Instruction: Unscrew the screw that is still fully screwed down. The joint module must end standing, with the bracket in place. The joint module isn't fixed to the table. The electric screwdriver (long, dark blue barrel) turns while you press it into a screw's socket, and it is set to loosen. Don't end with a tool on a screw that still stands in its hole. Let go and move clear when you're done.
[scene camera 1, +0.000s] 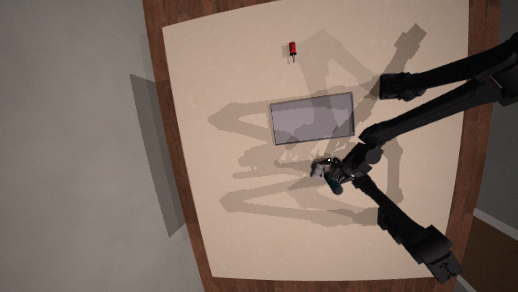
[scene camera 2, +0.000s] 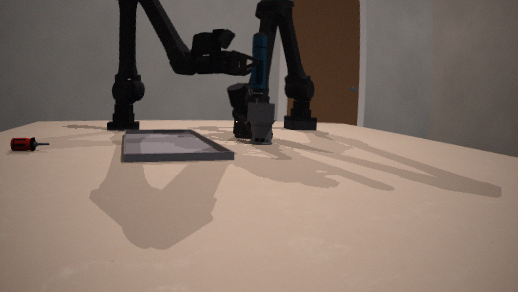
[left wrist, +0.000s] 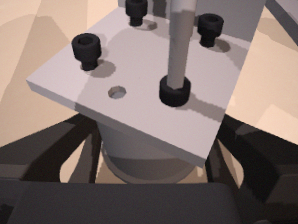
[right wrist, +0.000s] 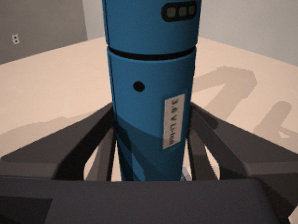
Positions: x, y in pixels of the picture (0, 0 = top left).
Scene:
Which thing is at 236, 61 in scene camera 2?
My right gripper.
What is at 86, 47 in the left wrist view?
A screw.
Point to a blue electric screwdriver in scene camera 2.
259, 51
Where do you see my right gripper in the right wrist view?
151, 111

